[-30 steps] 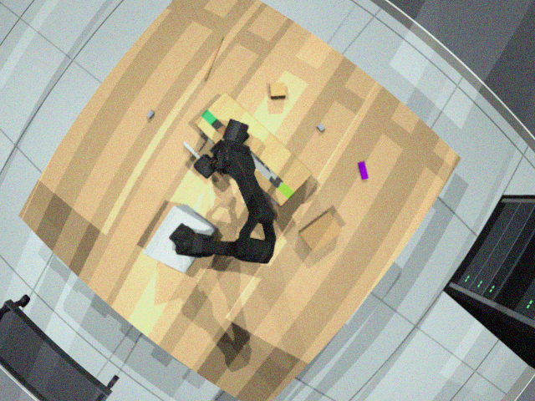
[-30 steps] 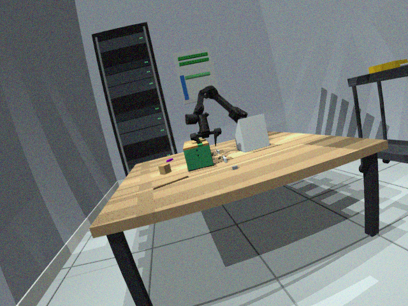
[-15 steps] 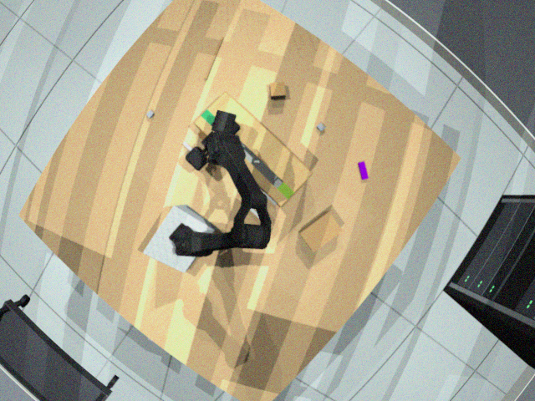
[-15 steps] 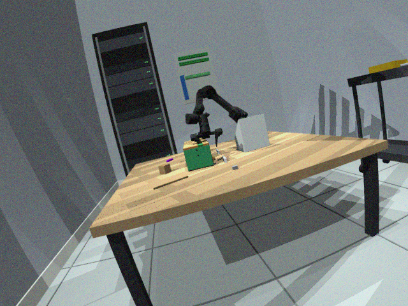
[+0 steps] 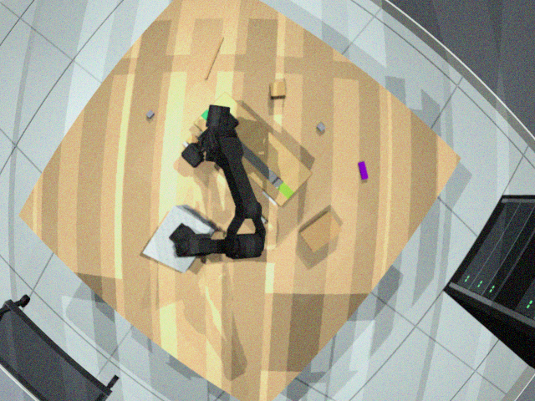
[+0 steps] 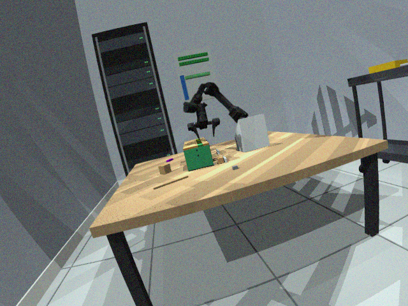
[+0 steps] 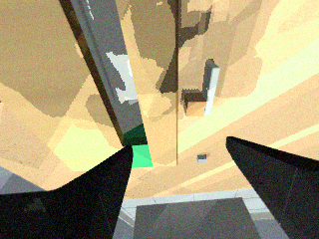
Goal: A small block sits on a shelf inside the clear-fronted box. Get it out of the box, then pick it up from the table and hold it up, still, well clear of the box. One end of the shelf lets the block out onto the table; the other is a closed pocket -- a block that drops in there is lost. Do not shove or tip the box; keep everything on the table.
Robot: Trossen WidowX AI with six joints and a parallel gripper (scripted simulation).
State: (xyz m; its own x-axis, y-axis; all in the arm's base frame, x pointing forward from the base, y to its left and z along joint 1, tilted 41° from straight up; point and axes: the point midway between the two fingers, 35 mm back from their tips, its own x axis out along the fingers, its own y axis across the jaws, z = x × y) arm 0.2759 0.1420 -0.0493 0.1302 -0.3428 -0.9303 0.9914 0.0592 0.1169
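The tan block is 130 mm below my gripper tip, 50 mm to the left of it and 40 mm behind it. From my gripper tip the other things lie so: brown slab (480 mm to the right, 120 mm below, 20 mm ahead); then thin stick (230 mm ahead, 220 mm to the left, 150 mm below); then box (130 mm to the right, 90 mm below, 30 mm ahead).
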